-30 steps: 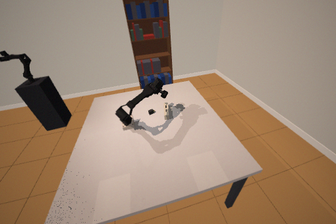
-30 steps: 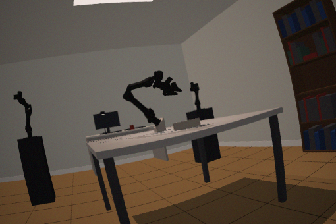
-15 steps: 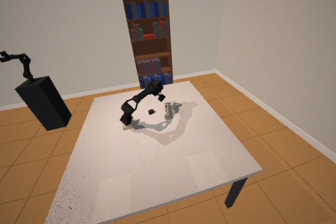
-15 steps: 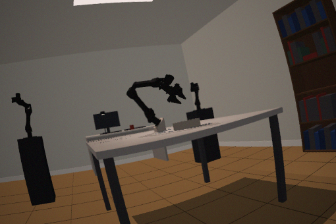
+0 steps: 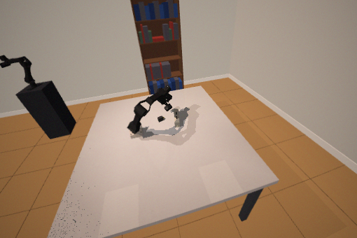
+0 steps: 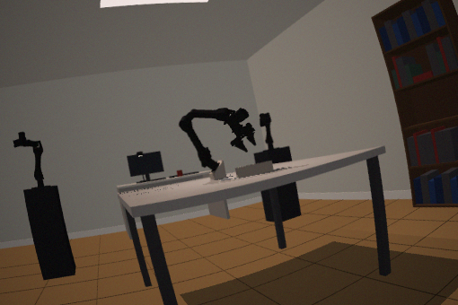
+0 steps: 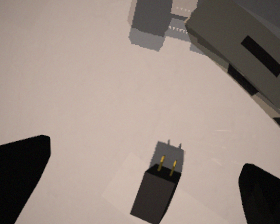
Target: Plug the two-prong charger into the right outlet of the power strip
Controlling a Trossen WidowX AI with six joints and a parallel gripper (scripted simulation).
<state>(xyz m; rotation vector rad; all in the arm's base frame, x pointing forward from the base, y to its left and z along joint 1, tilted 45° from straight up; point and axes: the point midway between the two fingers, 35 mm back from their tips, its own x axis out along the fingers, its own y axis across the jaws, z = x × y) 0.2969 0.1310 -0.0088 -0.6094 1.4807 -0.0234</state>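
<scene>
Now: gripper tip 5 cm past the two-prong charger and 12 cm above it.
</scene>
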